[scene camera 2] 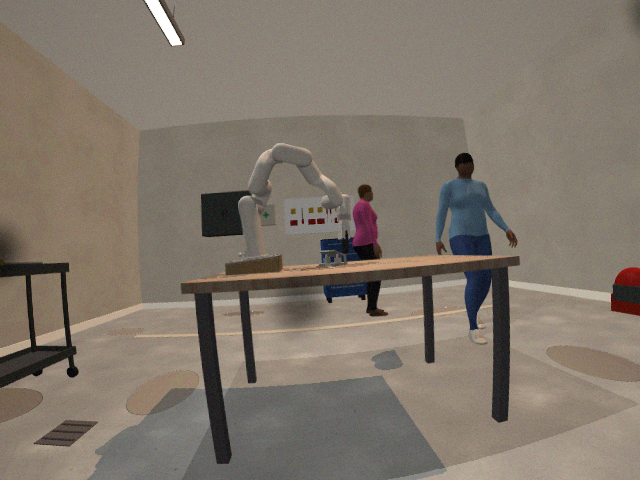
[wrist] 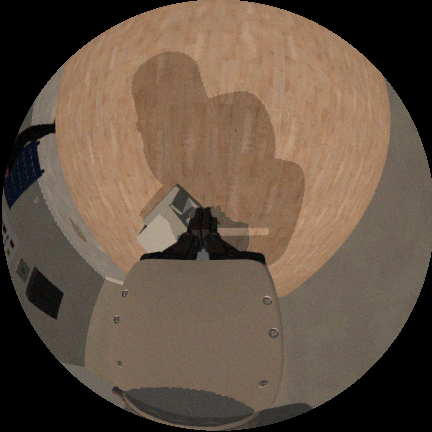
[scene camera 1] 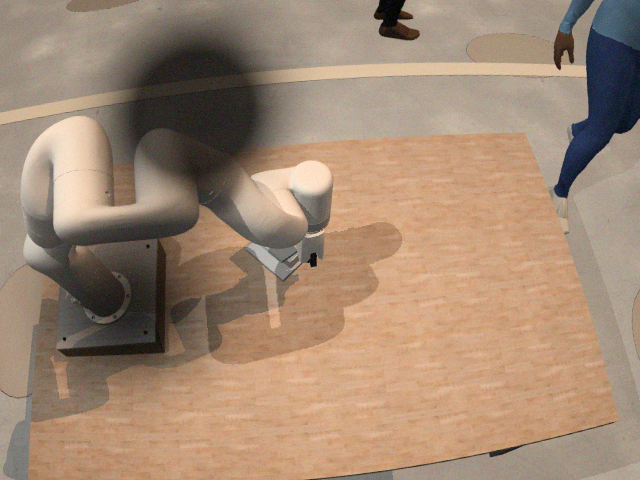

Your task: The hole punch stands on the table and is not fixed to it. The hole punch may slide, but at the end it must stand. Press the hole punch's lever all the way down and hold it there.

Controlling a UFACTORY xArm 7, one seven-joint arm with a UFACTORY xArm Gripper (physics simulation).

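Where they show: gripper, fingertip midpoint: [scene camera 2: 345, 253] [wrist: 204, 216] [scene camera 1: 308, 258]; arm's base, link origin: [scene camera 2: 256, 258] [scene camera 1: 108, 298].
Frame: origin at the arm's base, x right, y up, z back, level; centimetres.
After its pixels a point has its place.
Note:
The grey hole punch [scene camera 1: 265, 258] {x -12.3, y -5.7, z -35.3 cm} [scene camera 2: 330, 253] {x -13.6, y -0.3, z -37.5 cm} [wrist: 161, 233] {x -15.5, y -0.8, z -41.0 cm} stands upright on the wooden table [scene camera 1: 454, 320] {x 4.6, y -6.9, z -77.3 cm} [scene camera 2: 392, 269] {x 37.0, y -7.2, z -57.5 cm} [wrist: 320, 85] {x 5.4, y -6.9, z -66.9 cm}. Its pale lever plate shows on top, seen edge-on and roughly level in scene camera 2. My gripper [scene camera 1: 313, 259] {x -9.2, y -0.6, z -45.2 cm} [scene camera 2: 345, 250] {x -9.2, y -0.6, z -45.2 cm} [wrist: 204, 216] {x -9.2, y -0.6, z -45.2 cm} is shut and empty, pointing down. Its black fingertips are at the punch's right end in scene camera 2, about level with the lever's top. In the wrist view the fingers hide part of the punch. I cannot tell whether they touch the lever, or how far down the lever is. The arm hides part of the punch in scene camera 1.
The arm's base plate [scene camera 1: 111, 338] {x 9.4, y -0.2, z -1.9 cm} [scene camera 2: 253, 264] {x 11.0, y -2.7, z -0.9 cm} is at the left of the table. A person in a light blue top [scene camera 2: 467, 206] and a person in pink [scene camera 2: 364, 222] are beyond the table. A blue cabinet [scene camera 2: 343, 290] stands behind it, and a dark cart [scene camera 2: 36, 268] at the left.

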